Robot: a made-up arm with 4 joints. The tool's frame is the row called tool.
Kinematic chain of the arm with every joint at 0, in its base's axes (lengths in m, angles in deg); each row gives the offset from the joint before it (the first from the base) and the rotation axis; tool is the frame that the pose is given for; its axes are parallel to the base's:
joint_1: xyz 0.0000 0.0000 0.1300 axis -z
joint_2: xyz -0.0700 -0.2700 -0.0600 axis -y
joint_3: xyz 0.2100 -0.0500 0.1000 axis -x
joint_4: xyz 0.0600 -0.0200 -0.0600 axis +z
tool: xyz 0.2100 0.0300 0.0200
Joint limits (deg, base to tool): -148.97..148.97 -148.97..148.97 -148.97..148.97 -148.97..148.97
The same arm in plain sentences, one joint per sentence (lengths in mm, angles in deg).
The arm has four revolute joints in a row. What follows holds with every joint at zero, and every direction is one of the base frame's. Joint 1 is mounted 130 mm along +z from the base frame's origin and rotates about -z, from -148.97 to 148.97 deg. Joint 2 is mounted 70 mm along -x and 270 mm along -y and 60 mm along -z from joint 1 and rotates about -y, from -148.97 to 148.97 deg. Joint 3 is mounted 210 mm along +x and 50 mm along -y and 100 mm along +z from joint 2 and rotates about -x, from -148.97 to 148.97 deg. Joint 4 is mounted 60 mm along +x and 20 mm along -y and 60 mm along -z from joint 3 and rotates about +z, from -148.97 to 148.97 deg. The tool frame, which is the frame that the pose is given for, is mounted 210 mm along +x and 30 mm along +y and 20 mm along +z from joint 4; its axes are parallel to the base frame's.
